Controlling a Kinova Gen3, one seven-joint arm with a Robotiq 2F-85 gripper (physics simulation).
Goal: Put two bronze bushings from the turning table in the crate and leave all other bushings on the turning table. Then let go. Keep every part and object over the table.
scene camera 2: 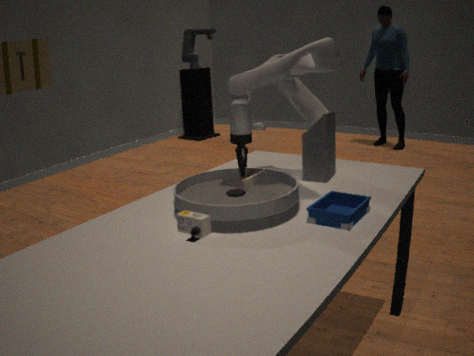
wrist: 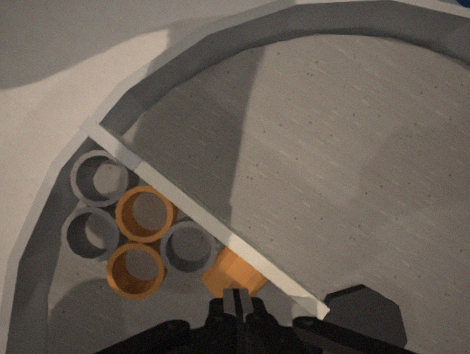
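Seen in the pictures: gripper, between the fingertips: [scene camera 2: 242,177] [wrist: 235,306]; arm's base, origin of its link: [scene camera 2: 320,119].
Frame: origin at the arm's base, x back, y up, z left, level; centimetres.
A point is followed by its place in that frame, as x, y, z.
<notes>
Two bronze bushings, one [wrist: 121,215] {-31.4, -16.2, -11.6} beside the divider and one [wrist: 114,277] {-33.5, -16.4, -14.5} nearer the gripper, stand upright on the turning table [scene camera 2: 235,212] {-64.2, -17.4, 5.4} [wrist: 280,150] {-35.6, -18.7, -2.2}. A third bronze bushing [wrist: 232,275] {-38.1, -15.6, -9.7} lies on its side against the divider, just ahead of the fingertips. Three grey bushings [wrist: 76,177] {-28.1, -16.2, -11.8} [wrist: 67,240] {-30.2, -16.2, -14.6} [wrist: 167,250] {-34.6, -16.7, -11.4} stand upright around the bronze ones. My gripper [scene camera 2: 243,175] {-39.4, -15.5, -10.8} [wrist: 235,306] {-39.4, -15.5, -10.8} is shut with nothing between its fingers; it points down over the turning table and partly overlaps the lying bushing in the wrist view. The blue crate [scene camera 2: 337,212] {-46.2, -18.9, 30.0} stands to the right of the turning table.
A pale divider bar [wrist: 200,212] {-34.5, -15.3, -8.4} [scene camera 2: 254,177] {-36.1, -15.9, -8.0} runs from the turning table's wall to near the dark hub [wrist: 367,317] {-47.1, -17.9, -6.3} [scene camera 2: 236,192] {-48.2, -17.9, -6.8}. The raised wall [wrist: 42,225] {-28.7, -16.0, -14.9} surrounds the bushings' side. A white box [scene camera 2: 194,223] {-72.8, -19.8, -3.5} stands at the turning table's front. The arm's base [scene camera 2: 318,150] {-7.8, -10.9, 2.9} stands behind.
</notes>
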